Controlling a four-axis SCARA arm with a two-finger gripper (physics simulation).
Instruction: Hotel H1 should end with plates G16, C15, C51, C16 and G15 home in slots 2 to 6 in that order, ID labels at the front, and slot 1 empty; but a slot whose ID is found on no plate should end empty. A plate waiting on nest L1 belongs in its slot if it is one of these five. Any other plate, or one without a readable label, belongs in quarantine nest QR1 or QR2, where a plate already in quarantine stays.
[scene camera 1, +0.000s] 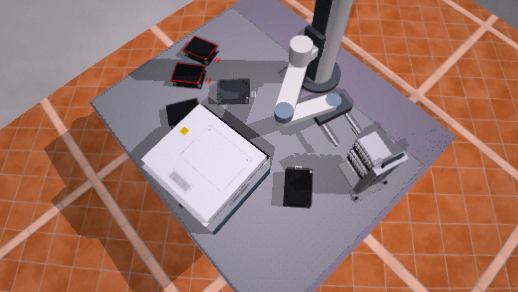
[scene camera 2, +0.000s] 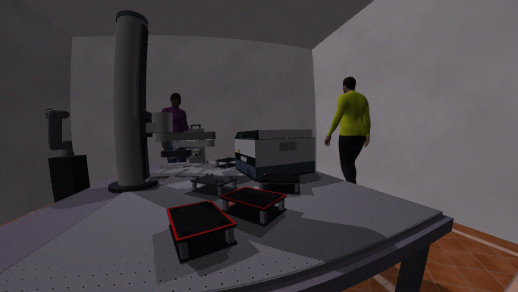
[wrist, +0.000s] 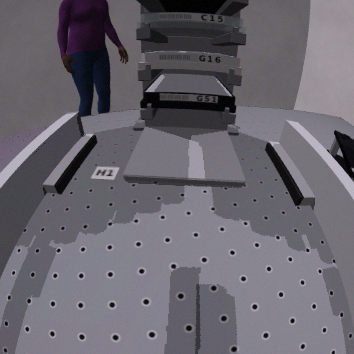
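Seen in the pictures: gripper, fingertip midpoint: (scene camera 1: 348, 139) (wrist: 181, 125); arm's base, origin of the base link: (scene camera 1: 317, 74) (scene camera 2: 134, 185).
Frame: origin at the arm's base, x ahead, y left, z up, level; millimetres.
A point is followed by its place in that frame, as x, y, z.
Observation:
Hotel H1 (scene camera 1: 377, 173) @(365, 590, 314) stands at the table's right. In the wrist view its lowest visible plate, G51 (wrist: 189, 86) @(266, 485, 111), is dark-rimmed with a pale top. Plate G16 (wrist: 197, 59) @(264, 458, 141) sits one level above, and clear plate C15 (wrist: 195, 19) @(261, 459, 175) above that; their labels face the front. A dark plate edge shows at the top, its label cut off. My gripper (scene camera 1: 348, 139) @(235, 396, 109) (wrist: 181, 125) @(235, 396, 109) is partly open and empty, low in front of the hotel, one finger on each side. Two red-rimmed quarantine nests (scene camera 1: 200, 48) @(386, -548, 63) (scene camera 1: 188, 74) @(542, -448, 62) (scene camera 2: 200, 218) @(392, -569, 63) (scene camera 2: 254, 196) @(543, -465, 63) show no plate; their labels are unreadable.
A large white instrument (scene camera 1: 205, 162) @(802, 104, 267) (scene camera 2: 277, 150) @(756, -116, 161) stands on the table. A dark nest (scene camera 1: 233, 91) @(436, -195, 63) (scene camera 2: 214, 181) @(431, -249, 62) and another (scene camera 1: 182, 111) @(702, -282, 62) (scene camera 2: 279, 181) @(676, -335, 61) stand near it. A black nest (scene camera 1: 298, 187) @(550, 393, 62) (wrist: 345, 150) @(498, 420, 63) stands beside the hotel. Nest labels are too small to read. Two people stand beyond the table.

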